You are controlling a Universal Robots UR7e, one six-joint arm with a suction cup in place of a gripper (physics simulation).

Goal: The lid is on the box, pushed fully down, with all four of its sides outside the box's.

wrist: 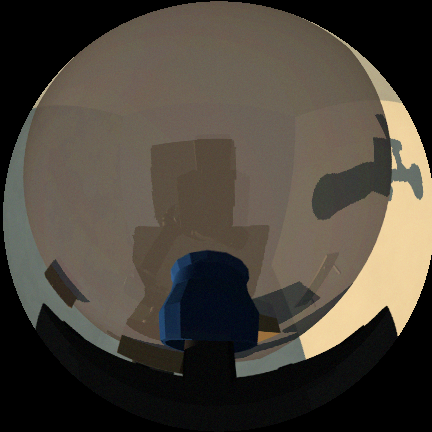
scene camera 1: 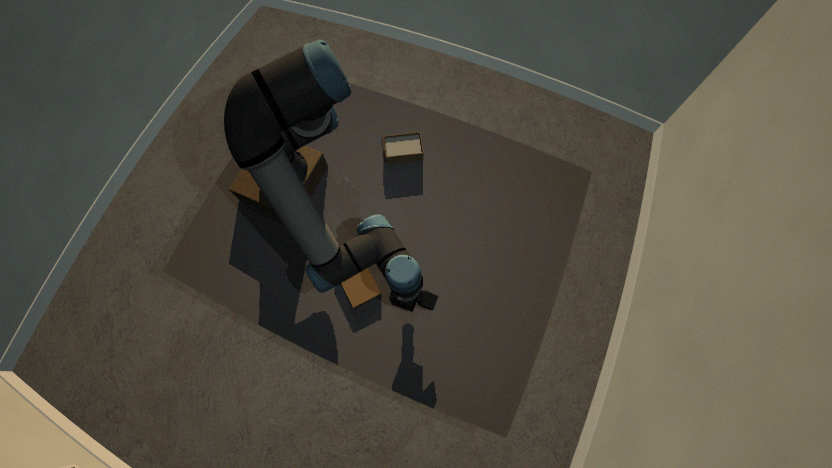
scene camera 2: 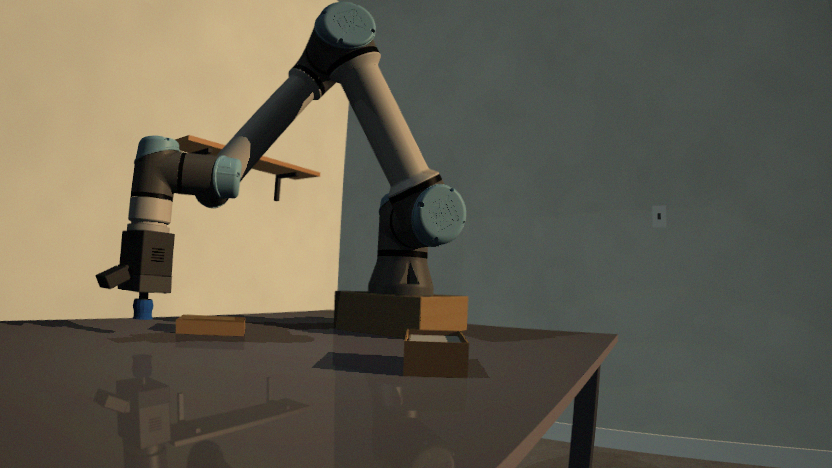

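Where they show: hand, its tool point: (wrist: 209, 280) (scene camera 2: 142, 318); arm's base, origin of its link: (wrist: 152, 366) (scene camera 2: 400, 294).
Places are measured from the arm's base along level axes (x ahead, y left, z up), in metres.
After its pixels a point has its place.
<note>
The box (scene camera 1: 402, 146) {y 0.234, x 0.311, z -0.047 m} (scene camera 2: 436, 357) {y 0.267, x 0.367, z -0.060 m} (wrist: 60, 290) {y 0.196, x 0.323, z -0.055 m} stands upright and open-topped, with a pale surface inside. The lid (scene camera 1: 360, 289) {y -0.254, x 0.364, z -0.061 m} (scene camera 2: 210, 326) {y -0.199, x 0.375, z -0.070 m} (wrist: 268, 336) {y -0.297, x 0.358, z -0.060 m} is a shallow orange-brown piece lying flat on the table, closed face up, apart from the box. In the wrist view the blue cup partly hides it. My suction gripper (scene camera 2: 143, 317) (wrist: 210, 256) hangs low over the table beside the lid, with its blue cup pointing down. No object shows attached to the cup. In scene camera 1 the arm's wrist hides the cup.
The arm's base stands on a brown block (scene camera 1: 244, 185) {y -0.089, x -0.108, z -0.003 m} (scene camera 2: 378, 311) {y -0.005, x 0.085, z -0.036 m} (wrist: 150, 354) {y -0.023, x 0.084, z -0.048 m} at the table's back part, between and behind the lid and box. The arm reaches over beside the lid. The table's edge (scene camera 2: 555, 401) {y 0.433, x 0.410, z -0.087 m} runs to the right of the box.
</note>
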